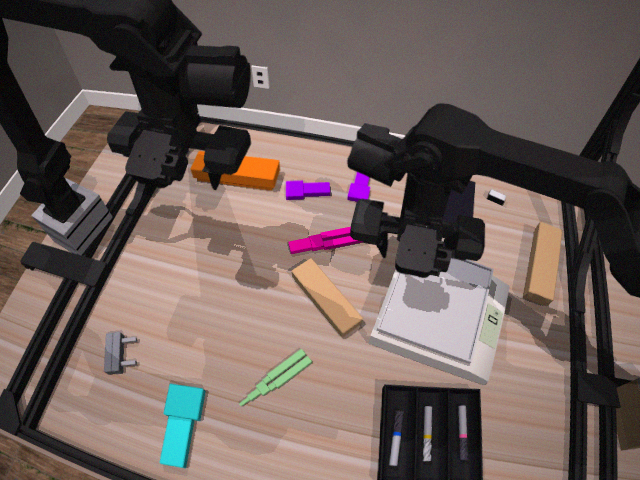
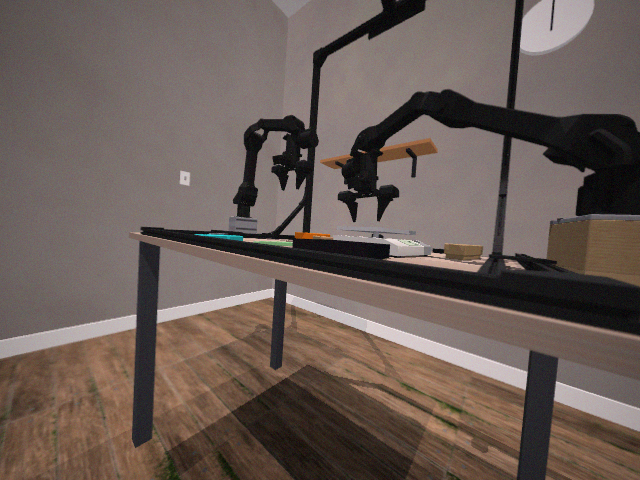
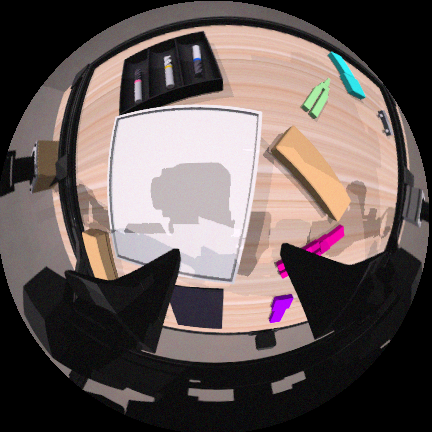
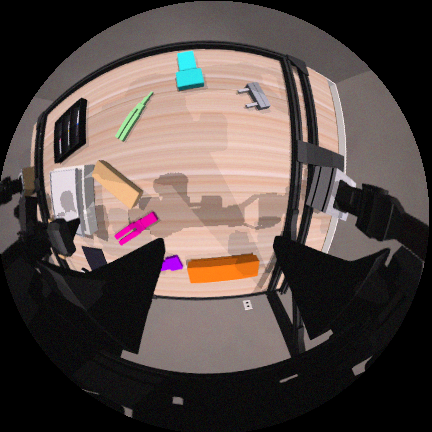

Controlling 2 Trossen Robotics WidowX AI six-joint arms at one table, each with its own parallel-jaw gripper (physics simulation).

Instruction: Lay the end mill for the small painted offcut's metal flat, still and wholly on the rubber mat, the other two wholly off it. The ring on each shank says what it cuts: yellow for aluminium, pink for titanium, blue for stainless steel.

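Places are measured from the left arm's base along level axes (x left, y back, z up), in metres.
Pixels of known places: left gripper, fingertip midpoint: (image 2: pixel 365 221) (image 3: pixel 231 252) (image 4: pixel 69 220); right gripper, fingertip midpoint: (image 1: pixel 190 182) (image 2: pixel 289 189) (image 4: pixel 220 243); left arm's base at its link origin: (image 2: pixel 619 219) (image 3: pixel 31 167); right arm's base at its link origin: (image 1: pixel 64 204) (image 2: pixel 243 217) (image 4: pixel 342 196).
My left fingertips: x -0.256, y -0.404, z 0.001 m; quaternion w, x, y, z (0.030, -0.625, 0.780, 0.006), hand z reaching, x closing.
Observation:
For each thing: its top centre in the pictures, then the offset to it from my left fingertips. "spot": a spot on its surface instead. Level surfaces: height alone.
- black tray at its top centre: (image 1: pixel 433 436) (image 3: pixel 161 61) (image 2: pixel 344 241) (image 4: pixel 64 130) dz -0.060, dx +0.261, dy +0.027 m
- blue-ringed at its top centre: (image 1: pixel 397 437) (image 3: pixel 196 56) dz -0.074, dx +0.259, dy -0.024 m
- yellow-ringed at its top centre: (image 1: pixel 428 433) (image 3: pixel 167 67) dz -0.074, dx +0.254, dy +0.024 m
- pink-ringed at its top centre: (image 1: pixel 464 432) (image 3: pixel 135 82) dz -0.074, dx +0.255, dy +0.079 m
- dark rubber mat at its surface level: dz -0.085 m
- white scale at a spot on its surface: (image 3: pixel 185 140) (image 1: pixel 422 322) spot: dz -0.026, dx +0.095, dy +0.015 m
- orange block at its top centre: (image 1: pixel 234 164) (image 4: pixel 223 273) (image 2: pixel 312 233) dz -0.048, dx -0.240, dy -0.316 m
- magenta piece at its top centre: (image 3: pixel 315 251) (image 1: pixel 327 238) (image 4: pixel 133 229) dz -0.075, dx -0.087, dy -0.130 m
- green piece at its top centre: (image 1: pixel 273 379) (image 3: pixel 322 91) (image 4: pixel 133 113) (image 2: pixel 276 241) dz -0.078, dx +0.171, dy -0.210 m
- cyan piece at its top centre: (image 1: pixel 178 424) (image 4: pixel 187 65) (image 2: pixel 219 235) dz -0.070, dx +0.252, dy -0.348 m
- grey plug at its top centre: (image 1: pixel 119 350) (image 4: pixel 253 94) dz -0.070, dx +0.143, dy -0.469 m
- small white-and-black block at its top centre: (image 1: pixel 497 194) dz -0.072, dx -0.197, dy +0.216 m
Three end mills lie in separate slots of a black tray (image 1: pixel 416 413) (image 2: pixel 341 248) (image 3: pixel 210 87): blue-ringed (image 1: pixel 395 445) (image 3: pixel 197 60), yellow-ringed (image 1: pixel 427 431) (image 3: pixel 169 75) and pink-ringed (image 1: pixel 462 421) (image 3: pixel 138 90). The dark rubber mat (image 1: pixel 463 201) (image 3: pixel 202 307) lies behind the scale, partly hidden by the left arm, with no end mill seen on it. My left gripper (image 1: pixel 421 258) (image 2: pixel 367 219) (image 3: pixel 231 252) is open and empty above the scale's back part. My right gripper (image 1: pixel 168 175) (image 2: pixel 291 188) (image 4: pixel 220 243) is open and empty, high at the back left. I cannot tell which block is the small painted offcut.
A white scale (image 1: pixel 434 320) (image 3: pixel 185 140) reads 0. Tan blocks (image 1: pixel 328 297) (image 1: pixel 542 263) flank it. An orange block (image 1: pixel 253 172) (image 4: pixel 223 270), magenta piece (image 1: pixel 316 242), purple pieces (image 1: pixel 308 189), green piece (image 1: pixel 279 373), cyan piece (image 1: pixel 181 423), grey plug (image 1: pixel 114 352) and small white-and-black block (image 1: pixel 496 196) lie around.

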